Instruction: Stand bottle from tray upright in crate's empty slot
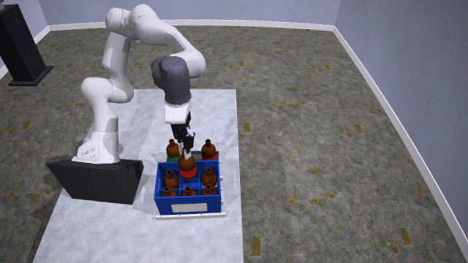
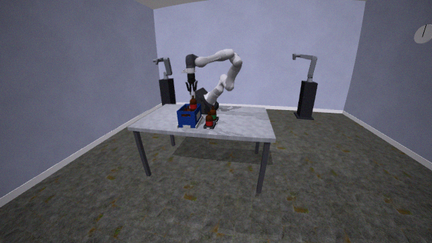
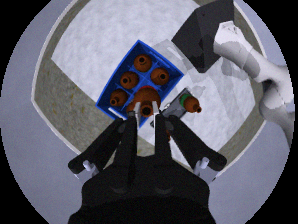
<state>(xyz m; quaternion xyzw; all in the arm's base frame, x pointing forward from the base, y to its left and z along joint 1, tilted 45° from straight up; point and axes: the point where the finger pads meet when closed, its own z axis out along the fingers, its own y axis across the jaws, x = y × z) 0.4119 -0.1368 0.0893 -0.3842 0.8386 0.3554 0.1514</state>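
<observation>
The bottle is 9 cm below my hand. From my hand the other things lie so: dark tray (30 cm below, 19 cm to the left, 2 cm behind); crate (23 cm below, 4 cm to the right, 1 cm ahead).
</observation>
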